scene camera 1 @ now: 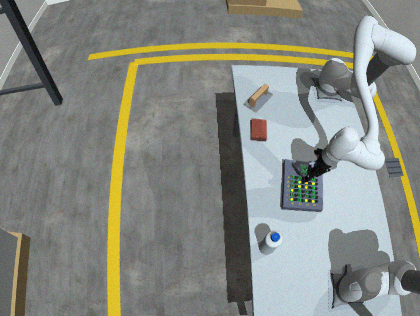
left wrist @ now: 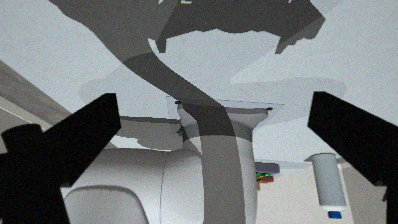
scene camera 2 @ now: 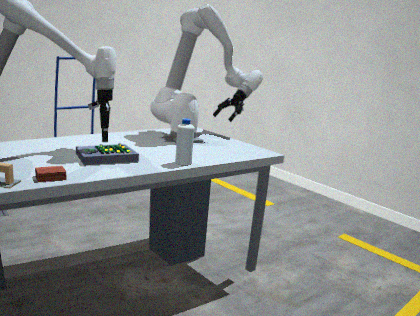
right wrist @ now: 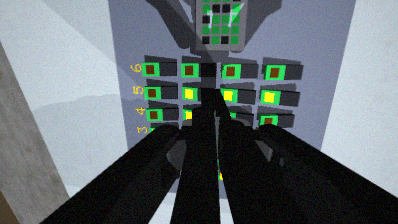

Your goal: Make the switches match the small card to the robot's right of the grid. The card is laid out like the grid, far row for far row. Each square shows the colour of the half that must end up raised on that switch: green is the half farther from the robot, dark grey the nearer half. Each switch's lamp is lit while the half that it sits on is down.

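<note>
Left wrist view: my left gripper [left wrist: 214, 110], white bottle [left wrist: 328, 183]. Right wrist view: my right gripper [right wrist: 210, 103]. White bottle out of frame in the right wrist view. Scene camera 2: white bottle [scene camera 2: 185, 132].
</note>
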